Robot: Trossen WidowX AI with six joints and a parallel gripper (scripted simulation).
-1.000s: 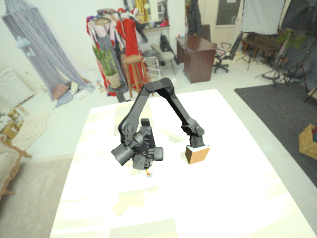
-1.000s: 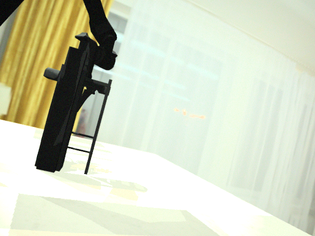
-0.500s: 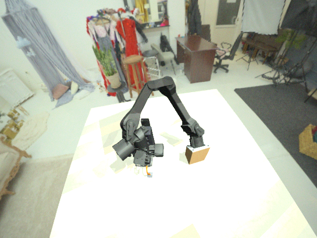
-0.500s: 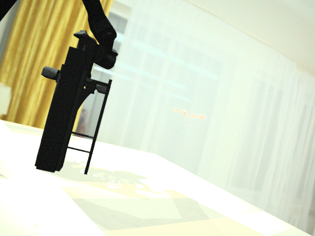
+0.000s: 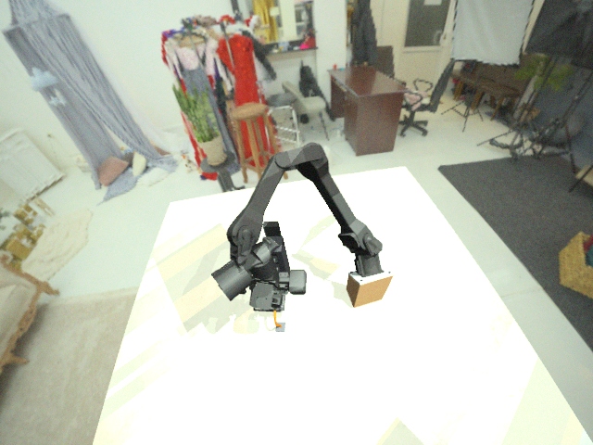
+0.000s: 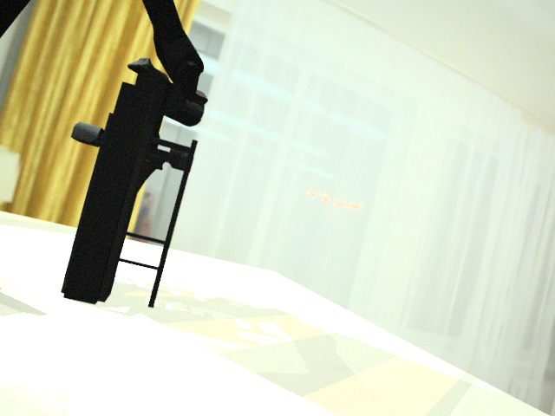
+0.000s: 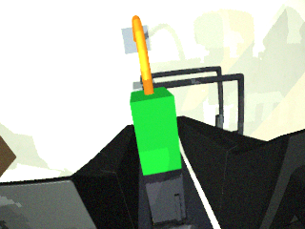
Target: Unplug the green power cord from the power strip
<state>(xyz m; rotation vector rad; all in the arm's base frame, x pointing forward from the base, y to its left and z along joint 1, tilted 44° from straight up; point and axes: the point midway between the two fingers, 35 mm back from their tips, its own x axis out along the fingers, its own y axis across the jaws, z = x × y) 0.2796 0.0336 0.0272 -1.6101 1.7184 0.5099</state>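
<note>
The green plug is 3 cm to the right of my gripper tip.
</note>
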